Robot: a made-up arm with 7 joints. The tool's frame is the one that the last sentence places.
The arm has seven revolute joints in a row. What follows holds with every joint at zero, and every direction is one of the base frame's.
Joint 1 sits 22 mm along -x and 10 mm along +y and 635 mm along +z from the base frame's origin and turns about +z.
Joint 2 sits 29 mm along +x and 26 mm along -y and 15 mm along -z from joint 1 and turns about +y.
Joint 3 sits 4 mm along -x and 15 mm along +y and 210 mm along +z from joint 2 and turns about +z.
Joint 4 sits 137 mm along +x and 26 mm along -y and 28 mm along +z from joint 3 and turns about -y.
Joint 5 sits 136 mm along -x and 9 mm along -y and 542 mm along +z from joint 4 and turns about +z.
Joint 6 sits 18 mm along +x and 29 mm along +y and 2 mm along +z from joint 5 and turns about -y.
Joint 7 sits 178 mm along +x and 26 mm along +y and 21 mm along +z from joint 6 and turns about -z.
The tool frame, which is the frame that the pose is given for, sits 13 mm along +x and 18 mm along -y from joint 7; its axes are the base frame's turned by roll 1.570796, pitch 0 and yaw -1.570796 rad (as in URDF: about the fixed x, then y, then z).
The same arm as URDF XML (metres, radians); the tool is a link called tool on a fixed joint. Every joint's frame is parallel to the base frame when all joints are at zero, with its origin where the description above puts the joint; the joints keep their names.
<robot name="arm">
  <link name="base_link"/>
  <link name="link1"/>
  <link name="link2"/>
  <link name="link3"/>
  <link name="link4"/>
  <link name="link5"/>
  <link name="link6"/>
  <link name="link7"/>
  <link name="tool"/>
  <joint name="joint 1" type="continuous">
    <parent link="base_link"/>
    <child link="link1"/>
    <origin xyz="-0.0220 0.0100 0.6350"/>
    <axis xyz="0 0 1"/>
  </joint>
  <joint name="joint 2" type="continuous">
    <parent link="link1"/>
    <child link="link2"/>
    <origin xyz="0.0290 -0.0260 -0.0150"/>
    <axis xyz="0 1 0"/>
  </joint>
  <joint name="joint 3" type="continuous">
    <parent link="link2"/>
    <child link="link3"/>
    <origin xyz="-0.0040 0.0150 0.2100"/>
    <axis xyz="0 0 1"/>
  </joint>
  <joint name="joint 4" type="continuous">
    <parent link="link3"/>
    <child link="link4"/>
    <origin xyz="0.1370 -0.0260 0.0280"/>
    <axis xyz="0 -1 0"/>
  </joint>
  <joint name="joint 5" type="continuous">
    <parent link="link4"/>
    <child link="link5"/>
    <origin xyz="-0.1360 -0.0090 0.5420"/>
    <axis xyz="0 0 1"/>
  </joint>
  <joint name="joint 6" type="continuous">
    <parent link="link5"/>
    <child link="link6"/>
    <origin xyz="0.0180 0.0290 0.0020"/>
    <axis xyz="0 -1 0"/>
  </joint>
  <joint name="joint 7" type="continuous">
    <parent link="link6"/>
    <child link="link7"/>
    <origin xyz="0.1780 0.0260 0.0210"/>
    <axis xyz="0 0 -1"/>
  </joint>
  <joint name="tool_joint" type="fixed">
    <parent link="link7"/>
    <child link="tool"/>
    <origin xyz="0.0130 -0.0180 0.0000" rpy="1.5708 0.0000 -1.5708"/>
  </joint>
</robot>

